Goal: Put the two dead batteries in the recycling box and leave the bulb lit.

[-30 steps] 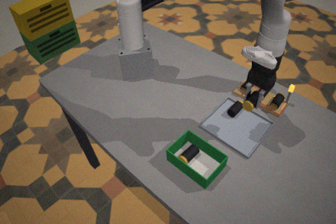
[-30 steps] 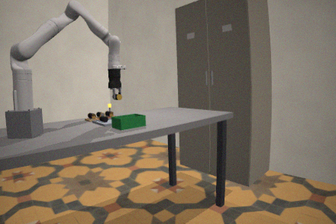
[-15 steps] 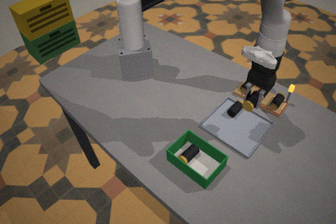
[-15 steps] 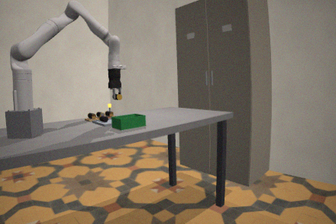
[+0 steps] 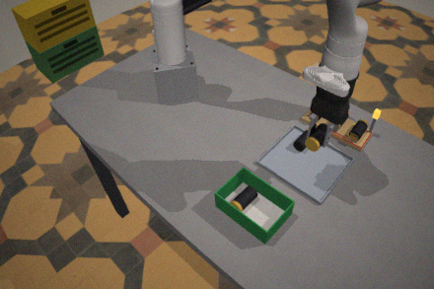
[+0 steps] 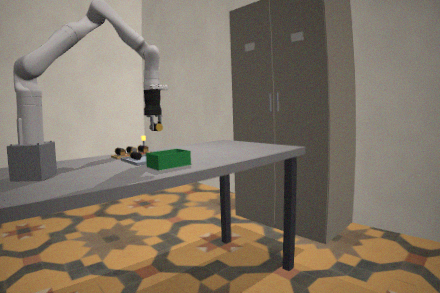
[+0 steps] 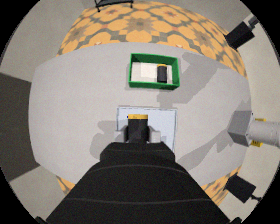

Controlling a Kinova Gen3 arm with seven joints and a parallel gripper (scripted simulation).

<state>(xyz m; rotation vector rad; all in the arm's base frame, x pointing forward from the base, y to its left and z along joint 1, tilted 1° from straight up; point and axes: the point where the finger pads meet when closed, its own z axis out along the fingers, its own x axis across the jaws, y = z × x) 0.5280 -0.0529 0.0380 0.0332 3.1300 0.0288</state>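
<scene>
My hand is 16 cm to the left of the green recycling box, 14 cm above it and 5 cm past it.
</scene>
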